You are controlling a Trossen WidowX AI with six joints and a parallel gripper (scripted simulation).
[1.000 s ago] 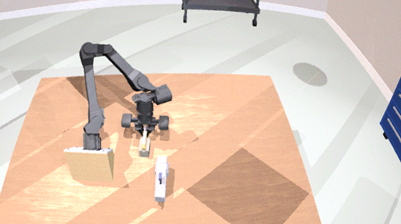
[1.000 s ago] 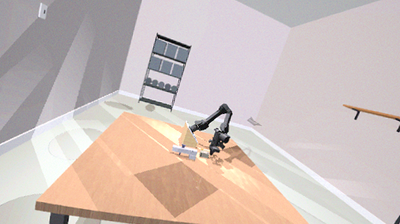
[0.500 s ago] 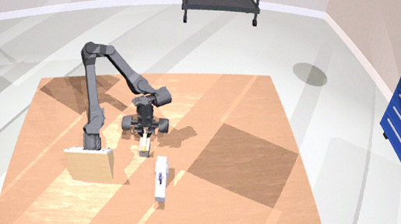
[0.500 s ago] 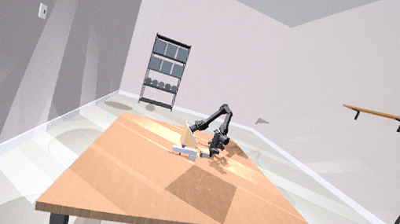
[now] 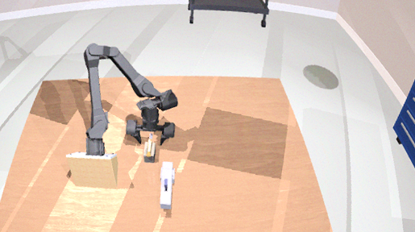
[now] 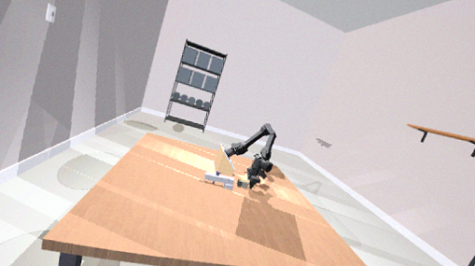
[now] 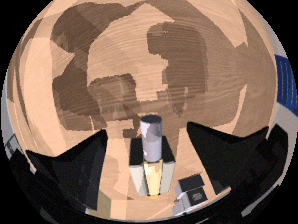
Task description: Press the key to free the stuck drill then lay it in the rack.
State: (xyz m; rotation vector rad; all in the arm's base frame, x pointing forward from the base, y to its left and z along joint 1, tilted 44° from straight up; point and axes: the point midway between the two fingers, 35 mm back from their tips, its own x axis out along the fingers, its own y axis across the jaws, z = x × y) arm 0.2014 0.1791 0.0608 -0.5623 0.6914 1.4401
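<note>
The drill is 4 cm to the right of my gripper tip and 3 cm above it. Also, from my gripper tip: grey rack (5 cm to the right, 1 cm above); then white block (22 cm to the right, 6 cm ahead, 2 cm above); then blue key (25 cm to the right, 5 cm ahead, 4 cm above).
</note>
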